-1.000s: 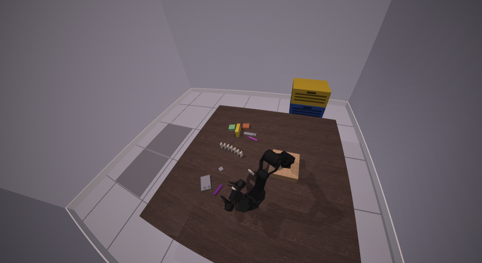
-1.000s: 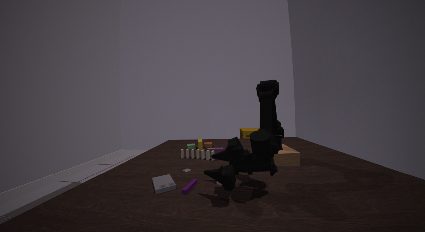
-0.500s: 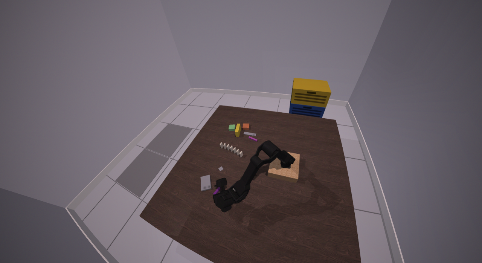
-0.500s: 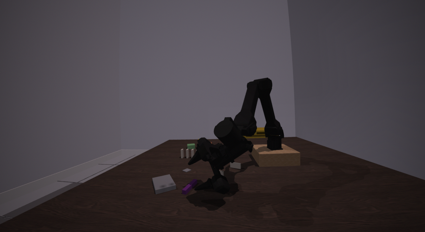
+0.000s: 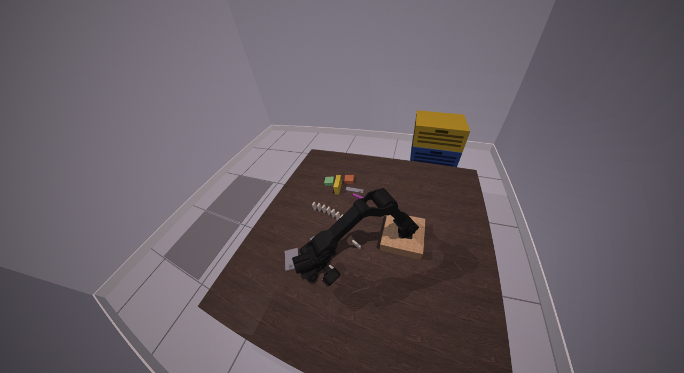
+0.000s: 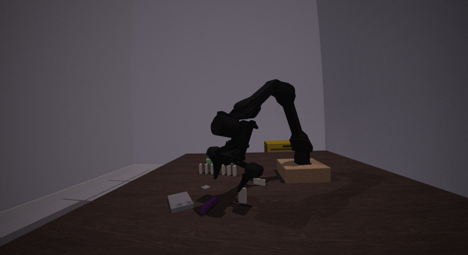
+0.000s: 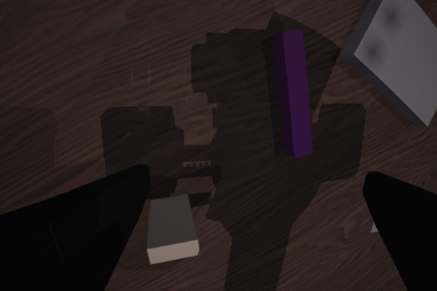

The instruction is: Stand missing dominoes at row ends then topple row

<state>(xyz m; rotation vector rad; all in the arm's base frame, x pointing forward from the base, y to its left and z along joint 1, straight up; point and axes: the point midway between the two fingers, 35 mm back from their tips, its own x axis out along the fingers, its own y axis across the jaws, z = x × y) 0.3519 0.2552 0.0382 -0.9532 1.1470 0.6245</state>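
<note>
Right now my gripper tip is 60 mm short of the purple stick and 60 mm above it. The rest, counted from my gripper tip: small grey tile: 100 mm ahead, 160 mm to the right, 70 mm below; magenta bar: 80 mm behind, 490 mm to the right, 60 mm below; grey flat block: 160 mm ahead, 20 mm to the right, 60 mm below.
</note>
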